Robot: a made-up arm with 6 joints. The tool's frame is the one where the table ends. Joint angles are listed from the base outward.
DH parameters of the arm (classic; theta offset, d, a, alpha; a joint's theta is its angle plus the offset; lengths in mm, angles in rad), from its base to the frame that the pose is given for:
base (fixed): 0.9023 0 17.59 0
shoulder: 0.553 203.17 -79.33 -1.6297
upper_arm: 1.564 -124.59 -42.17 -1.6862
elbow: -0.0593 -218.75 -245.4 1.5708
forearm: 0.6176 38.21 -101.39 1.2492
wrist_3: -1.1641 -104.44 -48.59 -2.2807
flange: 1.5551 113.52 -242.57 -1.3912
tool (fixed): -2.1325 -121.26 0 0
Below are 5 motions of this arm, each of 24 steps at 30 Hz.
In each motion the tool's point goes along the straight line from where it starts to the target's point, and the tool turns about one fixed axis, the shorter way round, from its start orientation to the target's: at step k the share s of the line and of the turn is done. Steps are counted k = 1, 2, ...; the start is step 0. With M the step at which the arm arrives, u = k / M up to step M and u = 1 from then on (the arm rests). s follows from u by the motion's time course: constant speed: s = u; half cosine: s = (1 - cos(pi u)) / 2; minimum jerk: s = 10 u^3 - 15 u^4 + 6 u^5.
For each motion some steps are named. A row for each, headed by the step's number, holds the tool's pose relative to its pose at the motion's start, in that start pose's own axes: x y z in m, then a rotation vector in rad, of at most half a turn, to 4 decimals.
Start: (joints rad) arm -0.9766 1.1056 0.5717 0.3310 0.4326 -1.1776
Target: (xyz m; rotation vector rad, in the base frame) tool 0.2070 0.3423 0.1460 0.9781 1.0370 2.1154
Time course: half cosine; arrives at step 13
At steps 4, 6, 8, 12, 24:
4: -0.0345 0.0241 0.0142 -0.0209 -0.0369 -0.0459
6: -0.0702 0.0491 0.0288 -0.0426 -0.0752 -0.0935
8: -0.1081 0.0756 0.0444 -0.0656 -0.1158 -0.1440
12: -0.1573 0.1101 0.0646 -0.0954 -0.1684 -0.2095
24: -0.1596 0.1117 0.0656 -0.0969 -0.1709 -0.2126

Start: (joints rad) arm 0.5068 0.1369 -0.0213 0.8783 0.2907 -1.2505
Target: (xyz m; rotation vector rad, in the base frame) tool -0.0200 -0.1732 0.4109 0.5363 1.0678 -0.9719
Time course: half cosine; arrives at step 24
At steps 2, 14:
2: -0.0007 0.0053 -0.0061 -0.0112 0.0306 0.0164
14: -0.0256 0.1962 -0.2245 -0.4122 1.1302 0.6066

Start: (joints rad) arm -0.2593 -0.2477 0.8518 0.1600 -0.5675 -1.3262
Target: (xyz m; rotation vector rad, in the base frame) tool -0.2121 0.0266 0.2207 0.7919 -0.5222 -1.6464
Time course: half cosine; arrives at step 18
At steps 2, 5, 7, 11, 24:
2: 0.0003 0.0000 -0.0002 -0.0033 -0.0077 0.0097
5: 0.0016 -0.0001 -0.0011 -0.0194 -0.0454 0.0573
7: 0.0029 -0.0002 -0.0021 -0.0358 -0.0837 0.1055
11: 0.0059 -0.0004 -0.0042 -0.0729 -0.1707 0.2153
24: 0.0088 -0.0006 -0.0062 -0.1087 -0.2544 0.3208

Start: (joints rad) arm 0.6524 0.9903 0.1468 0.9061 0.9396 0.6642
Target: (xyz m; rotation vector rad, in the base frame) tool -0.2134 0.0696 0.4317 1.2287 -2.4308 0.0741
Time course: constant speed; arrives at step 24
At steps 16, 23, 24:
16: 0.1025 -0.0740 0.0179 0.2168 -0.2981 -0.2565
23: 0.1474 -0.1064 0.0257 0.3117 -0.4285 -0.3687
24: 0.1538 -0.1111 0.0268 0.3253 -0.4471 -0.3847

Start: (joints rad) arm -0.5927 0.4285 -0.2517 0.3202 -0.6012 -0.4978
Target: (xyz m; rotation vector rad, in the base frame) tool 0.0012 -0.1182 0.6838 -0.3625 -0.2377 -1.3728
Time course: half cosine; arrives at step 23
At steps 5, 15, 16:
5: 0.0187 0.0183 0.0377 -0.0494 -0.0331 0.1049
15: 0.1218 0.1190 0.2451 -0.3215 -0.2157 0.6830
16: 0.1315 0.1285 0.2647 -0.3472 -0.2329 0.7375

